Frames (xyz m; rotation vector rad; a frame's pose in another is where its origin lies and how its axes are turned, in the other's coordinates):
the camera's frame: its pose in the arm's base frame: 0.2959 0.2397 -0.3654 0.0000 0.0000 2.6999
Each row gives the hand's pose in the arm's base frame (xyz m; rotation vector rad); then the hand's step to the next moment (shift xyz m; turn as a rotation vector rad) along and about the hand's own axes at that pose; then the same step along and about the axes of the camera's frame.
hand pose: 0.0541 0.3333 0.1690 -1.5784 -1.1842 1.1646
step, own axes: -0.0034 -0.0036 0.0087 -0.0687 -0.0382 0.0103
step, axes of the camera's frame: 0.0079 0.0058 0.0021 -0.0005 0.0636 0.0473
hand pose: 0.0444 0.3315 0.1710 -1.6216 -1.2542 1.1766
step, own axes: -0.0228 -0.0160 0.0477 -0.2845 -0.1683 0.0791
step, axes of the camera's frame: 0.0399 0.0378 0.0060 0.0335 0.2765 0.1948
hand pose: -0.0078 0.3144 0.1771 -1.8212 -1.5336 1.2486
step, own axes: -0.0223 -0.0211 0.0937 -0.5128 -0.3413 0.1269
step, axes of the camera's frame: 0.0667 0.0695 -0.0212 0.0725 0.4887 0.3891
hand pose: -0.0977 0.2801 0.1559 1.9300 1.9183 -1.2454
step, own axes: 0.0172 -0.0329 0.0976 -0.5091 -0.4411 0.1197
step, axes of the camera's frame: 0.0494 0.0703 -0.0594 0.1604 0.5032 0.4349
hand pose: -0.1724 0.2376 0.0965 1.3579 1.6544 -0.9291
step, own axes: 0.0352 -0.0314 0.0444 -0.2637 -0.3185 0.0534
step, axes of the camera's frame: 0.0139 0.0402 -0.0488 0.1614 0.3050 0.2340
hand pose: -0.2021 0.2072 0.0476 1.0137 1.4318 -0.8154
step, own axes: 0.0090 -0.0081 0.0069 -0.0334 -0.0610 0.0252
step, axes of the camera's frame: 0.0006 0.0094 -0.0103 0.0205 0.0661 0.0261
